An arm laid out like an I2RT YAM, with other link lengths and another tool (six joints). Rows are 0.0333 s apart.
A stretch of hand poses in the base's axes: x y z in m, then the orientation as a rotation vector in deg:
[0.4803, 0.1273, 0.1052, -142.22, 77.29, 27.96]
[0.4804, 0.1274, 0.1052, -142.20, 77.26, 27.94]
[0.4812, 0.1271, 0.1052, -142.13, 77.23, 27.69]
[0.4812, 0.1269, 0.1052, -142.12, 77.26, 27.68]
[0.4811, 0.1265, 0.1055, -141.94, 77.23, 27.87]
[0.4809, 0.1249, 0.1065, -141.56, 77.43, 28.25]
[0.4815, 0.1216, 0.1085, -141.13, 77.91, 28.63]
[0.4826, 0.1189, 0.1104, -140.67, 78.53, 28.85]
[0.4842, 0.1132, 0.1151, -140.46, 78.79, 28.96]
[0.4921, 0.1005, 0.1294, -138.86, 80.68, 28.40]
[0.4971, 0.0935, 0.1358, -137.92, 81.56, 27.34]
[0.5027, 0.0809, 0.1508, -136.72, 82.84, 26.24]
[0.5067, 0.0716, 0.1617, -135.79, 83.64, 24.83]
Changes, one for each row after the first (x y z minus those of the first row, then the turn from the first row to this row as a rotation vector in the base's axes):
[0.0001, 0.0001, 0.0000, 0.03, -0.03, 0.00]
[0.0009, -0.0002, 0.0000, 0.05, -0.22, -0.04]
[0.0009, -0.0004, 0.0000, 0.04, -0.22, -0.06]
[0.0008, -0.0008, 0.0003, 0.23, -0.15, -0.11]
[0.0006, -0.0024, 0.0013, 0.50, 0.07, -0.34]
[0.0012, -0.0057, 0.0033, 0.66, 0.36, -0.74]
[0.0023, -0.0084, 0.0052, 0.75, 0.57, -1.24]
[0.0039, -0.0141, 0.0099, 0.81, 0.67, -1.46]
[0.0118, -0.0268, 0.0242, 0.98, 0.48, -3.25]
[0.0168, -0.0338, 0.0306, 1.05, -0.19, -4.27]
[0.0224, -0.0464, 0.0456, 1.09, -0.82, -5.63]
[0.0264, -0.0557, 0.0565, 1.08, -1.73, -6.66]

